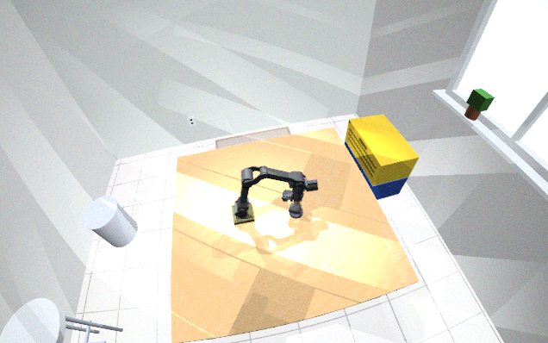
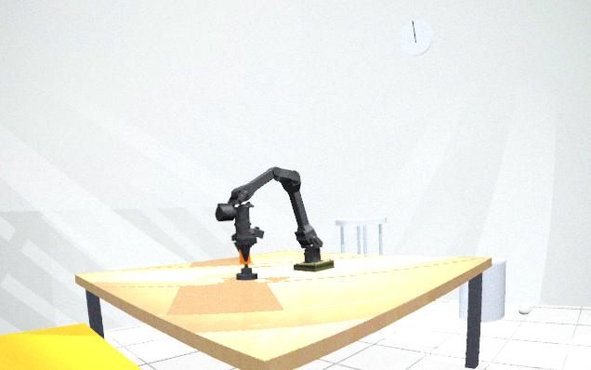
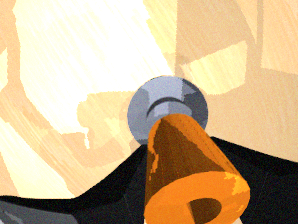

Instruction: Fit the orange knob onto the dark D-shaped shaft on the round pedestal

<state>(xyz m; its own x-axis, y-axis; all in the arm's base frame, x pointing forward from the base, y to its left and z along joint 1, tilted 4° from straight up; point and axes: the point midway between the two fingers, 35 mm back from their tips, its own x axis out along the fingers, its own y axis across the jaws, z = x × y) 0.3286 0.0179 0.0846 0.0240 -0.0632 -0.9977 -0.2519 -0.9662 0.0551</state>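
Right now my gripper tip is 20 mm below the orange knob. Also, from my gripper tip: dark shaft: 40 mm below.
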